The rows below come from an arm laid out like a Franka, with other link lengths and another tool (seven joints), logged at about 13 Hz.
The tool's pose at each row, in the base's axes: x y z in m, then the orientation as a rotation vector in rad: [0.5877 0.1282 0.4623 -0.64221 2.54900 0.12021]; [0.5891 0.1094 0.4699 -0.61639 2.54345 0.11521]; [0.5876 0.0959 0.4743 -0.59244 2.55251 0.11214]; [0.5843 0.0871 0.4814 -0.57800 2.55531 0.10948]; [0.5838 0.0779 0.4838 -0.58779 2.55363 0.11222]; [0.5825 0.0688 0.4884 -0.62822 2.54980 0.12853]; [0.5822 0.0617 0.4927 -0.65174 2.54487 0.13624]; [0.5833 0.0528 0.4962 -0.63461 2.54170 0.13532]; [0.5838 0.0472 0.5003 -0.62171 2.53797 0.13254]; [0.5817 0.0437 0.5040 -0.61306 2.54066 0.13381]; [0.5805 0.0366 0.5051 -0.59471 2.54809 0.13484]
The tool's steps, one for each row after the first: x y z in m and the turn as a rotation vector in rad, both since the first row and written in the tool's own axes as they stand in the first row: [0.0031 -0.0176 -0.0098 0.01042 -0.01030 0.01552]; [0.0077 -0.0290 -0.0170 0.01666 -0.00638 0.03317]; [0.0104 -0.0355 -0.0264 0.02140 -0.00635 0.04313]; [0.0135 -0.0435 -0.0306 0.01750 -0.00630 0.03660]; [0.0160 -0.0511 -0.0370 -0.00268 -0.00350 0.01125]; [0.0171 -0.0574 -0.0423 -0.01278 -0.00393 -0.00435]; [0.0183 -0.0659 -0.0467 -0.00764 -0.01069 0.00649]; [0.0183 -0.0712 -0.0511 -0.00209 -0.01672 0.01400]; [0.0195 -0.0735 -0.0560 -0.00139 -0.01623 0.02071]; [0.0228 -0.0792 -0.0589 0.00095 -0.01322 0.03498]
